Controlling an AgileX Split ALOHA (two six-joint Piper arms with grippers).
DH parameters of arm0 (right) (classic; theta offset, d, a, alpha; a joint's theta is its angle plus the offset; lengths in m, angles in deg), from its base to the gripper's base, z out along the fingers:
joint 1: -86.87 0.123 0 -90
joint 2: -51.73 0 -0.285 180
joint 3: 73.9 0 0.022 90
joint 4: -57.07 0.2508 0 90
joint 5: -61.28 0 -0.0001 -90
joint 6: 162.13 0.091 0 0
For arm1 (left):
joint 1: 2.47 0.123 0 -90
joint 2: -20.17 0 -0.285 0
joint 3: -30.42 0 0.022 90
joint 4: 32.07 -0.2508 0 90
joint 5: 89.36 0 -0.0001 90
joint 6: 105.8 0.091 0 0
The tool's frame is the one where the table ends.
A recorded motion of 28 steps. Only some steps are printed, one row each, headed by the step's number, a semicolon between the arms.
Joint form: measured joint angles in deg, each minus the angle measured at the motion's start. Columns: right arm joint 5, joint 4, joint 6, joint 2, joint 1, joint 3; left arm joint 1, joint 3, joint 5, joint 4, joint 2, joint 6.
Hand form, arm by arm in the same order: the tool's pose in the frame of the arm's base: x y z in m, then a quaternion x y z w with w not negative. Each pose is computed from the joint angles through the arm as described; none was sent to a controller.
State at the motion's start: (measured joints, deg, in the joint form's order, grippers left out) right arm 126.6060 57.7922 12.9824 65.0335 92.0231 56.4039; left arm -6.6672 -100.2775 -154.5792 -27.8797 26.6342 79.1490
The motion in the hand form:
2: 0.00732 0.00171 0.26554 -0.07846 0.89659 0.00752 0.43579; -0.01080 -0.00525 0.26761 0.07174 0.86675 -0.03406 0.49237
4: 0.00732 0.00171 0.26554 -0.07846 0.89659 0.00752 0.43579; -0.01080 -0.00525 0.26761 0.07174 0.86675 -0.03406 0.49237
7: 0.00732 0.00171 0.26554 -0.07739 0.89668 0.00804 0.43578; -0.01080 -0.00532 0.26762 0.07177 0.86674 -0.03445 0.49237
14: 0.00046 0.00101 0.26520 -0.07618 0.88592 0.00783 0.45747; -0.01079 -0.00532 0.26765 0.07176 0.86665 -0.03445 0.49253
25: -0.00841 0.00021 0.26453 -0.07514 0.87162 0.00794 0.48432; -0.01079 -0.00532 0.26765 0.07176 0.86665 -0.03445 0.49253
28: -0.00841 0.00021 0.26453 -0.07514 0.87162 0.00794 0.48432; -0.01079 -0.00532 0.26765 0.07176 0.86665 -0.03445 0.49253
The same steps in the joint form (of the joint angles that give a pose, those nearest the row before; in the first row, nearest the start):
2: 0.00 0.00 0.05 0.00 0.00 0.00; -0.06 0.00 0.00 0.00 0.00 -0.14
4: 0.00 0.00 0.05 0.00 0.00 0.00; -0.06 0.00 0.00 0.00 0.00 -0.14
7: 0.00 0.00 0.19 0.00 0.00 0.00; -0.06 0.00 0.00 0.05 0.00 -0.14
14: -0.04 -0.05 0.24 -2.86 0.00 -0.12; -0.06 0.00 0.02 0.05 0.00 -0.14
25: 0.03 -0.05 0.24 -6.48 0.00 -0.19; -0.06 0.00 0.02 0.05 0.00 -0.14
28: 0.03 -0.05 0.24 -6.48 0.00 -0.19; -0.06 0.00 0.02 0.05 0.00 -0.14

